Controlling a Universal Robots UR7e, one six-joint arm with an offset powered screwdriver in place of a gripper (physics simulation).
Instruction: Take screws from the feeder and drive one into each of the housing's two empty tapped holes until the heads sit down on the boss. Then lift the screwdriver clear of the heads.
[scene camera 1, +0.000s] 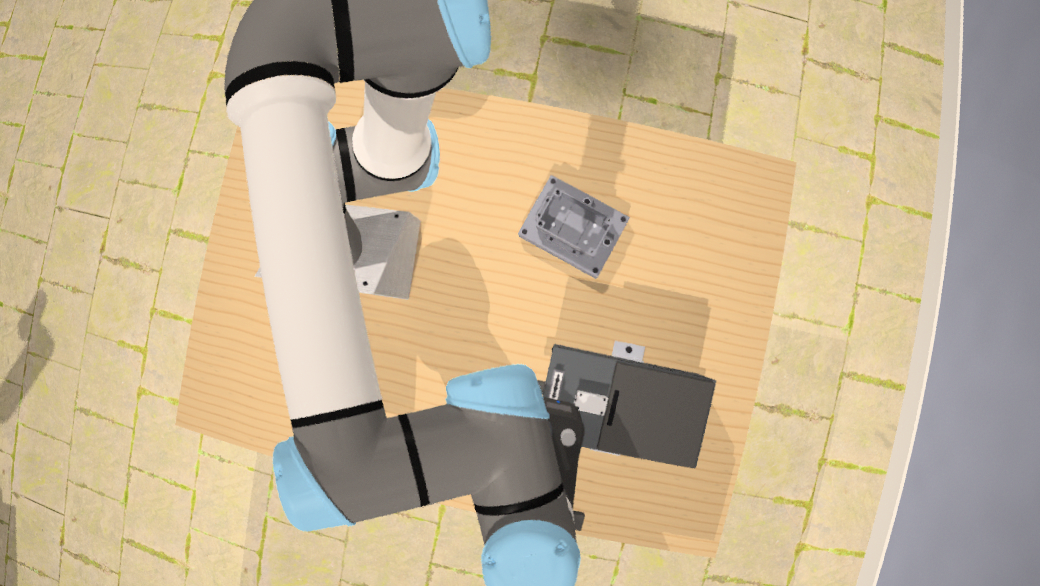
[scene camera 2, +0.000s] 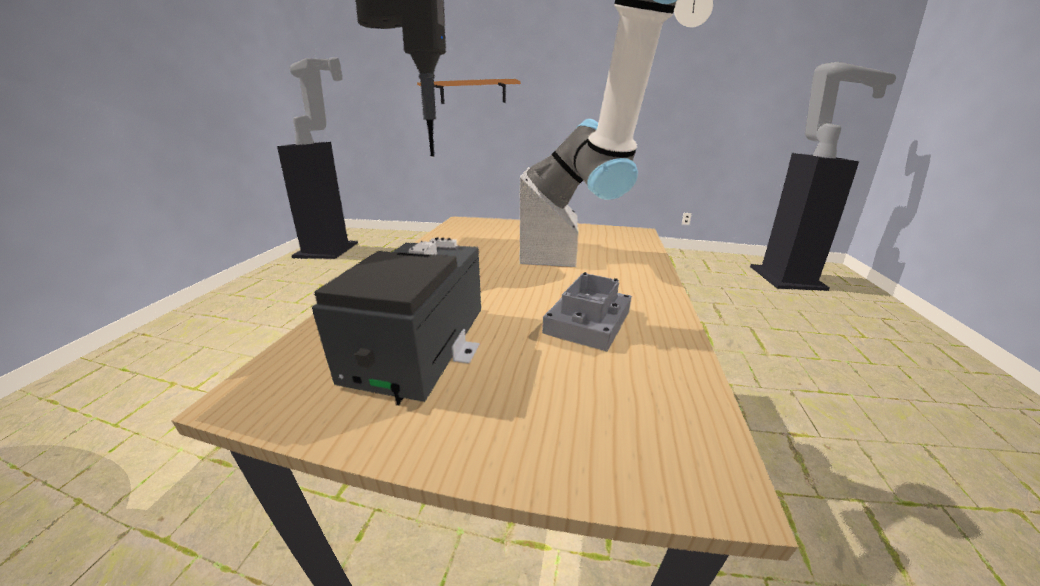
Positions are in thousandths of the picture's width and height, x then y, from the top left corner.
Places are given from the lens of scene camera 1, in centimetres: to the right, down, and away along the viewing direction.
dark screw feeder (scene camera 1: 563, 636): 11, 13, 102
